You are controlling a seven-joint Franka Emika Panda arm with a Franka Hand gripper.
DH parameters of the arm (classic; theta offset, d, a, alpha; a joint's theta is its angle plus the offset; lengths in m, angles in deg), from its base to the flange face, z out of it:
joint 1: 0 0.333 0 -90
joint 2: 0 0 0 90
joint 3: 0 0.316 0.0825 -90
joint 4: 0 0 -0.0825 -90
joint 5: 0 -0.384 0 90
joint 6: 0 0 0.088 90
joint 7: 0 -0.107 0 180
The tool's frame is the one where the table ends.
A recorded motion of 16 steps. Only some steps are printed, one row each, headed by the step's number.
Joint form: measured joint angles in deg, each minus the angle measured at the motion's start. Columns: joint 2, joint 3, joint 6, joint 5, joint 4, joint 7, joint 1.
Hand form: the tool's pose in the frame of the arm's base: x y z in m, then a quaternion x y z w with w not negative. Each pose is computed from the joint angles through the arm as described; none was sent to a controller.
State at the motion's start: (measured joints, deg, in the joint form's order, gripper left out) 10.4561 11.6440 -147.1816 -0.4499 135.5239 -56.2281 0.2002
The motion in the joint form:
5: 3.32 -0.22 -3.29 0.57 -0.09 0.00 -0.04
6: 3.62 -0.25 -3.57 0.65 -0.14 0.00 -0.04
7: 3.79 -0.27 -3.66 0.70 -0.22 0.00 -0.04
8: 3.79 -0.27 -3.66 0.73 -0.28 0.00 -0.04
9: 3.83 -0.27 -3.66 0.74 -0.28 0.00 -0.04
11: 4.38 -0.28 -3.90 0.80 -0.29 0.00 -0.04
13: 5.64 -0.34 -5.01 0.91 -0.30 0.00 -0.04
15: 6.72 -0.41 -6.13 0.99 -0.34 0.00 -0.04
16: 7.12 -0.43 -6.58 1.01 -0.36 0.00 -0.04
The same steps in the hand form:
5: 0.5028 0.1051 0.2301 -0.92390 0.38171 0.00173 0.02657
6: 0.5031 0.1050 0.2282 -0.92397 0.38151 0.00152 0.02683
7: 0.5035 0.1050 0.2273 -0.92402 0.38138 0.00150 0.02686
8: 0.5039 0.1051 0.2277 -0.92410 0.38119 0.00099 0.02705
9: 0.5039 0.1051 0.2273 -0.92413 0.38113 0.00129 0.02688
11: 0.5034 0.1051 0.2229 -0.92422 0.38095 0.00374 0.02602
13: 0.5030 0.1049 0.2136 -0.92412 0.38112 0.00543 0.02674
15: 0.5031 0.1047 0.2061 -0.92390 0.38155 0.00544 0.02833
16: 0.5032 0.1046 0.2034 -0.92379 0.38175 0.00518 0.02915

